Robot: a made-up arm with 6 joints.
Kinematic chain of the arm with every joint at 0, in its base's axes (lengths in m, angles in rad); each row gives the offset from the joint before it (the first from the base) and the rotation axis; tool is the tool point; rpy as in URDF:
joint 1: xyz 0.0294 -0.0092 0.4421 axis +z
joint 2: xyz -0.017 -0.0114 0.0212 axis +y
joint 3: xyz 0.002 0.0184 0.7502 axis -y
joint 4: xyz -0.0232 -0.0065 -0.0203 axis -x
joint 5: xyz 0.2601 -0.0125 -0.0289 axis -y
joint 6: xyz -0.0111 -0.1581 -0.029 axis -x
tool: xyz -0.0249 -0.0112 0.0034 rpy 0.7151 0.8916 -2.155
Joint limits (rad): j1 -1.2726..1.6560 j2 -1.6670..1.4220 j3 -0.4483..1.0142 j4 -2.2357..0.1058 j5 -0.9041..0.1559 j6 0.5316..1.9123
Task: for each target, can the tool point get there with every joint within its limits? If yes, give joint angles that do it. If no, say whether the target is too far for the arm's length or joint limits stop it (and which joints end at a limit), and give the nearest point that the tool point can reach.
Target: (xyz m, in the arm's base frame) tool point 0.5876 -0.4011 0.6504
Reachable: yes | joints -0.5117 0.9351 0.4458 -0.9109 -0.0095 1.1958
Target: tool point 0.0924 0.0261 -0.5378
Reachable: no: joint limits stop it (at a limit: joint 2, joint 5, joint 6) | nearest point 0.5334 0.2732 0.3217 | short by 0.997 m
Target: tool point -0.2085 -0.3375 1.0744
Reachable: yes | joints 0.7528 -0.9244 0.4466 -0.9125 -0.2584 0.9336
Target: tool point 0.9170 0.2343 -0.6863
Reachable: no: too far | nearest point 0.7718 0.1945 0.2850 | short by 0.983 m
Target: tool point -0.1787 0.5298 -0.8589
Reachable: no: too far | nearest point -0.0595 0.6767 0.2853 | short by 1.160 m
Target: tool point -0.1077 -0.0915 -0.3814
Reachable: no: joint limits stop it (at a limit: joint 1, joint 2, joint 5, joint 6) | nearest point 0.1597 -0.5514 0.3383 | short by 0.895 m
